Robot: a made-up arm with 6 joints. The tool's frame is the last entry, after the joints.
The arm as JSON. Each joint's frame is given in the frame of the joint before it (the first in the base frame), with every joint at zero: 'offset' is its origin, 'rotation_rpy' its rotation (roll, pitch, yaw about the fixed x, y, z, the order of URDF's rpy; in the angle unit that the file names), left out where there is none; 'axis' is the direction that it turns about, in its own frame. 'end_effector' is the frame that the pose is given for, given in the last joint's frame.
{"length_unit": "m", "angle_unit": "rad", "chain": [
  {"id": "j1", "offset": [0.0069, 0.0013, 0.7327], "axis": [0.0, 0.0, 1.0]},
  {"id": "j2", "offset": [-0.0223, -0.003, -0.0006], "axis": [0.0, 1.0, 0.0]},
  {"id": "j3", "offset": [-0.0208, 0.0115, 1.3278], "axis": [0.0, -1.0, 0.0]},
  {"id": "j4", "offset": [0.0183, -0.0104, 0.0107], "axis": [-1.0, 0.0, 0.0]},
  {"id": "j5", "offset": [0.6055, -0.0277, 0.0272], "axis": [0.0, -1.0, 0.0]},
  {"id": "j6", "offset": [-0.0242, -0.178, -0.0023], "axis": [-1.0, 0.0, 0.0]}
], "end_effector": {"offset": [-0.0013, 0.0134, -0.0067], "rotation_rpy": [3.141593, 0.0, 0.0]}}
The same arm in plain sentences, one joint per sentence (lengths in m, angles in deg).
The arm has six revolute joints in a row. What follows holds with every joint at zero, and every direction is one of the base frame's.
The first joint sits 0.0069 m along +x and 0.0013 m along +y and 0.7327 m along +z from the base frame's origin and rotates about +z.
The second joint sits 0.0223 m along -x and 0.003 m along -y and 0.0006 m along -z from the first joint and rotates about +y.
The third joint sits 0.0208 m along -x and 0.0115 m along +y and 1.3278 m along +z from the second joint and rotates about -y.
The fourth joint sits 0.0183 m along +x and 0.0104 m along -y and 0.0107 m along +z from the third joint and rotates about -x.
The fifth joint sits 0.6055 m along +x and 0.0277 m along -y and 0.0272 m along +z from the fourth joint and rotates about -y.
The sixth joint sits 0.0242 m along -x and 0.178 m along -y and 0.0023 m along -z from the fifth joint and rotates about -x.
The tool frame, which is the frame that the pose is given for, sits 0.0013 m along -x and 0.0134 m along +y and 0.0067 m along -z from the sixth joint; its axes are the base frame's turned by roll -180, pitch 0 and yaw 0 deg (as in URDF: about the fixed x, then y, then z).

